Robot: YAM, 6 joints.
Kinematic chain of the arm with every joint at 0, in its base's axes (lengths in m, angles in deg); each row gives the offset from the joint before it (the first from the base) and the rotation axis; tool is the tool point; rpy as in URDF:
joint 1: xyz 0 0 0.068 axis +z
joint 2: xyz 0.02 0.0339 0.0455 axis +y
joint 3: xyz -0.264 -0.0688 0 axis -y
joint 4: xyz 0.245 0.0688 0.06 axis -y
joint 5: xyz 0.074 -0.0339 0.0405 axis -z
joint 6: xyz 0.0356 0 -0.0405 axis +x
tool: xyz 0 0 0 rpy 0 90 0
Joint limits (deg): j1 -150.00..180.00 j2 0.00..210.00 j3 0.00..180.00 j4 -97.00..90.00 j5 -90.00..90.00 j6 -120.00..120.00
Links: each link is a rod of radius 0.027 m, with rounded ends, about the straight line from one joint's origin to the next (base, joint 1, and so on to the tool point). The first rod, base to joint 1, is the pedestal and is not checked.
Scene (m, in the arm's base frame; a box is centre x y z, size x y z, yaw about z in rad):
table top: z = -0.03
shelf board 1: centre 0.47 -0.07 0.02 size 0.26 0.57 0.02 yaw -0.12
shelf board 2: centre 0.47 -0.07 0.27 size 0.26 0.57 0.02 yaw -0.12
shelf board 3: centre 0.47 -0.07 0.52 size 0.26 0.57 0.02 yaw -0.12
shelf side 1: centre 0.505 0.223 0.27 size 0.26 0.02 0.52 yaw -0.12
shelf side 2: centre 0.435 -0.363 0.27 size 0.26 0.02 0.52 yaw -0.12
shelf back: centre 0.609 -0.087 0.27 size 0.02 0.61 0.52 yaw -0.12
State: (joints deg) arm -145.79 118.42 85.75 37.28 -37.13 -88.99
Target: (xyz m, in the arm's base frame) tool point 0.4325 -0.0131 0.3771
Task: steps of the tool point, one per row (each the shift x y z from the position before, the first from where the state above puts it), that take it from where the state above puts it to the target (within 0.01 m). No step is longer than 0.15 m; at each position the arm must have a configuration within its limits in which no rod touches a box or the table.
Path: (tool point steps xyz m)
1: 0.0972 -0.0803 0.0268
2: 0.1130 -0.0480 0.0257
3: 0.1180 -0.0132 0.0246
4: 0.1122 0.0208 0.0232
5: 0.0967 0.0504 0.0216
6: 0.0734 0.0729 0.0199
7: 0.0748 0.0410 -0.0080
8: 0.0642 0.0622 -0.0087
9: 0.0474 0.0800 -0.0096
10: 0.0257 0.0923 -0.0106

